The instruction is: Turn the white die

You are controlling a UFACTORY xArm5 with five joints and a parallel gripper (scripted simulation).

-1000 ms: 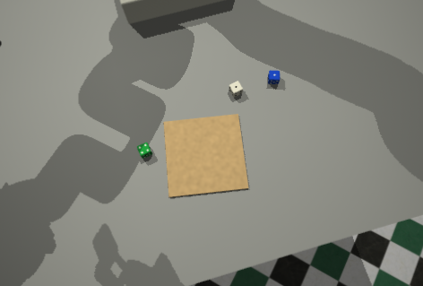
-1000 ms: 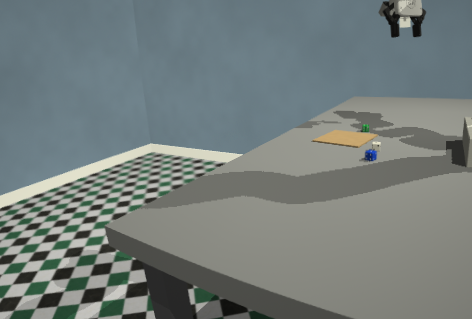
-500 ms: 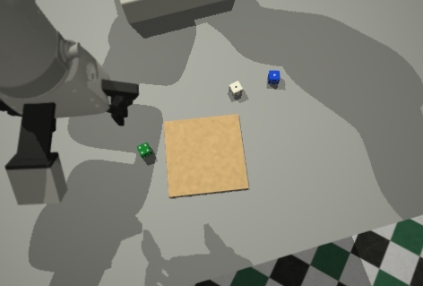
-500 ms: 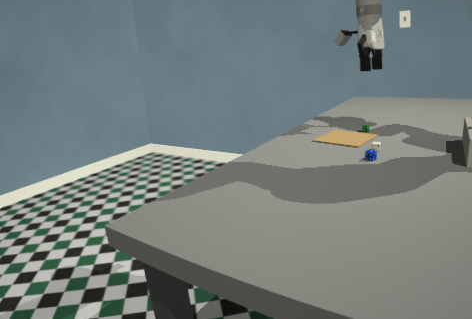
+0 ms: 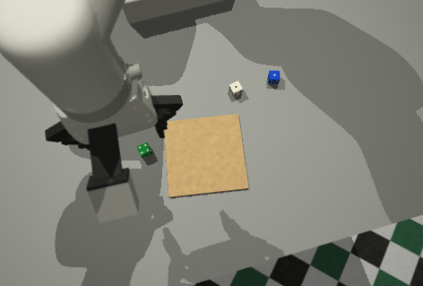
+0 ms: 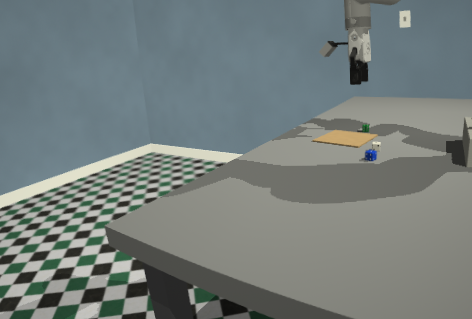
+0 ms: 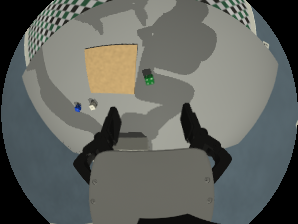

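Now: the green die 20 mm behind my hand and 150 mm below it. From my hand the other things lie so: white die 100 mm behind, 190 mm to the left, 150 mm below; blue die 100 mm behind, 270 mm to the left, 150 mm below; tan mat 10 mm ahead, 100 mm to the left, 160 mm below.
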